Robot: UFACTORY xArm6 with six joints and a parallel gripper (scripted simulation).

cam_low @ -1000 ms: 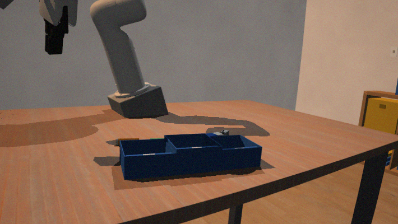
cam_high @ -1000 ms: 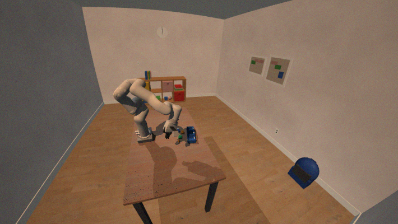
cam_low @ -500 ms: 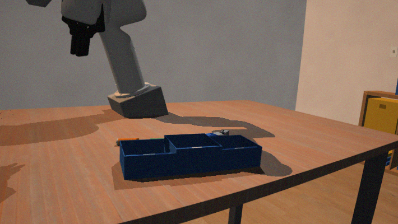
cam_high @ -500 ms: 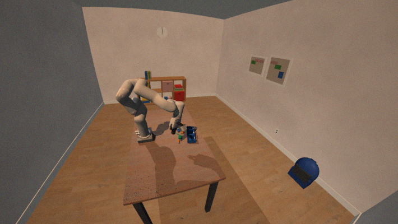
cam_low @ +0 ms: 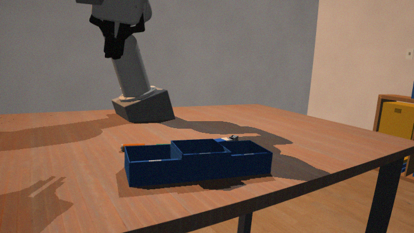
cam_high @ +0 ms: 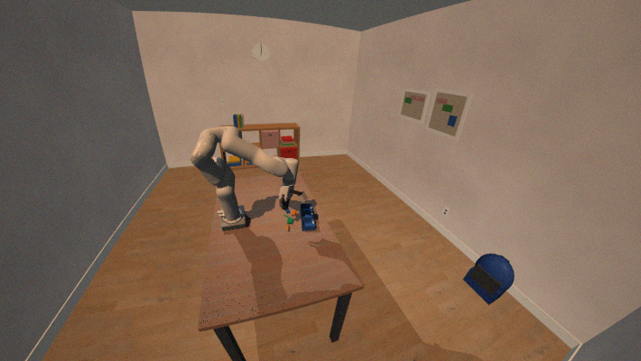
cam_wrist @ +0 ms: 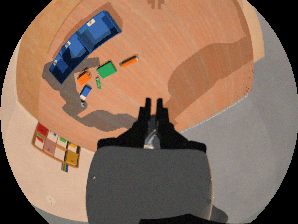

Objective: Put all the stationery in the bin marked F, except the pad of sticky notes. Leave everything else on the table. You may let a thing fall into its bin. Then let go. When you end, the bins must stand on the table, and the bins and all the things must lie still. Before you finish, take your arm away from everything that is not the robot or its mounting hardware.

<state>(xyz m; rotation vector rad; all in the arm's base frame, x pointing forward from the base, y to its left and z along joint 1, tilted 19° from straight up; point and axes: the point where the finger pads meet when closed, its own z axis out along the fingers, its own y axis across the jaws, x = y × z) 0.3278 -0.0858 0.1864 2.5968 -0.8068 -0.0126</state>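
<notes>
Right now my hand is 190 mm above the three joined blue bins, 160 mm short of it and 120 mm to the right of it. The rest, counted from my hand: thin green stick 210 mm below, 160 mm to the left, 30 mm ahead; green block 210 mm below, 110 mm to the left, 40 mm ahead; orange marker 200 mm below, 40 mm to the left, 20 mm ahead.
</notes>
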